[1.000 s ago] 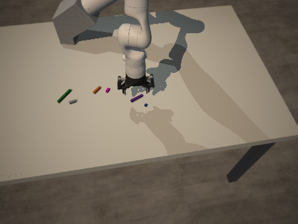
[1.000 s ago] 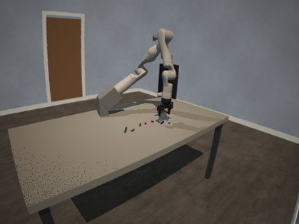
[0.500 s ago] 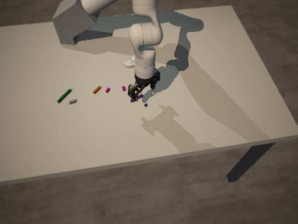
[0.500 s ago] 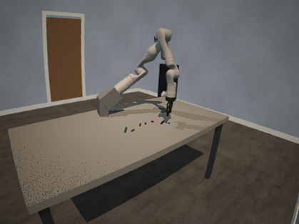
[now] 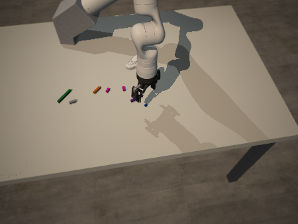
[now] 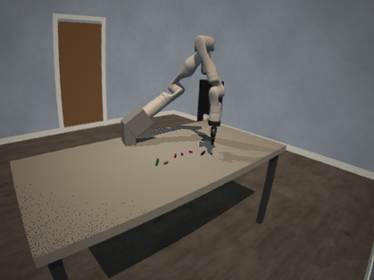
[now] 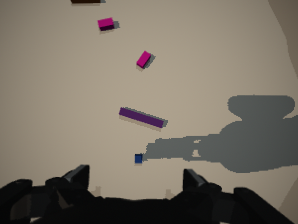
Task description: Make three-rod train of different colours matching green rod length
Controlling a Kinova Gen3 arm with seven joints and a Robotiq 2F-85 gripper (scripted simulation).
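The blue rod is 8 cm below my hand. Also, from my hand: orange rod 22 cm to the right, 8 cm below, 8 cm behind; grey rod 32 cm to the right, 8 cm below, 1 cm behind; purple rod 8 cm below, 4 cm to the right, 4 cm behind.
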